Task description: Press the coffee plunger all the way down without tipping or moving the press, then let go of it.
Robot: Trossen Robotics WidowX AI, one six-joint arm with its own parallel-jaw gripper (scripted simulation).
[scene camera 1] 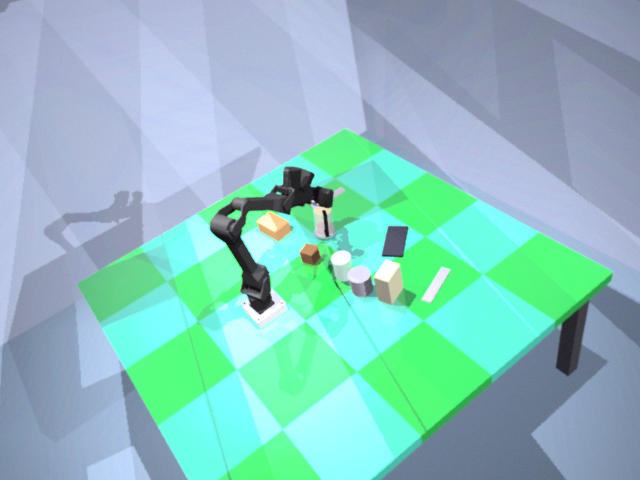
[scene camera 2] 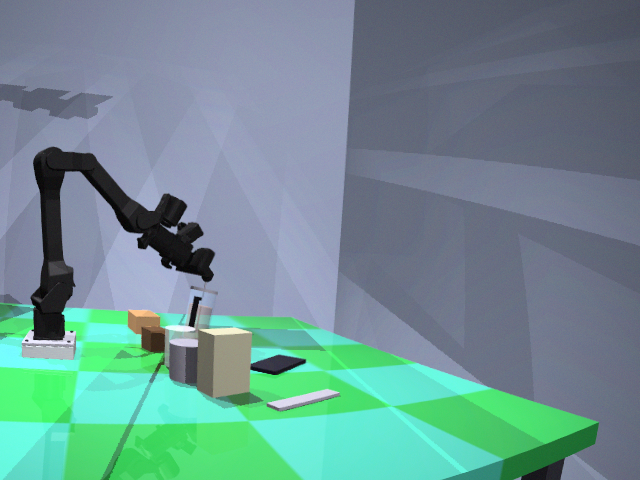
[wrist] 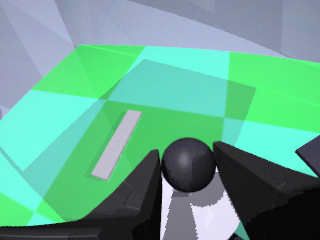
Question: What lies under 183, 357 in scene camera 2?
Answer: A grey cylinder.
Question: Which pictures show my gripper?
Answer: Scene camera 1, scene camera 2 and the wrist view: all of them.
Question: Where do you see a coffee press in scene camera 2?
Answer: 200, 308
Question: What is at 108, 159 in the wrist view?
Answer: A grey flat bar.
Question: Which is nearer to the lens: the dark flat slab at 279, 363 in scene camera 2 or the tall cream box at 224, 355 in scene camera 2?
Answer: The tall cream box.
